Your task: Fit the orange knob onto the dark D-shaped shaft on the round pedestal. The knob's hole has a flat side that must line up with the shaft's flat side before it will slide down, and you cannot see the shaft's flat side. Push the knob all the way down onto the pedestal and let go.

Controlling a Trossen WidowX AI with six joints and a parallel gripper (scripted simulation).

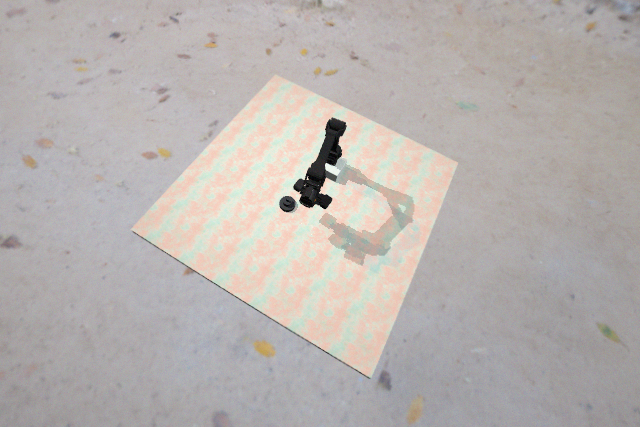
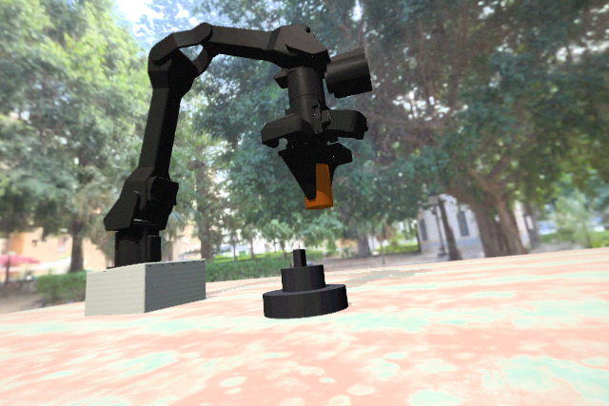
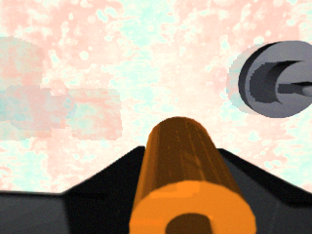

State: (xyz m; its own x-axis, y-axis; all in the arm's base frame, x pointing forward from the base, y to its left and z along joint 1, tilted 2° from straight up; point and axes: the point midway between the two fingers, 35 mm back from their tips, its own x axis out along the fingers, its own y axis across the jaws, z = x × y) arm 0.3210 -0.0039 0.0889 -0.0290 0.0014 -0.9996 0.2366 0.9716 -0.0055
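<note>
Right now my gripper tip is 120 mm to the left of the round pedestal and 100 mm above it. Also, from my gripper tip: orange knob 20 mm above.
</note>
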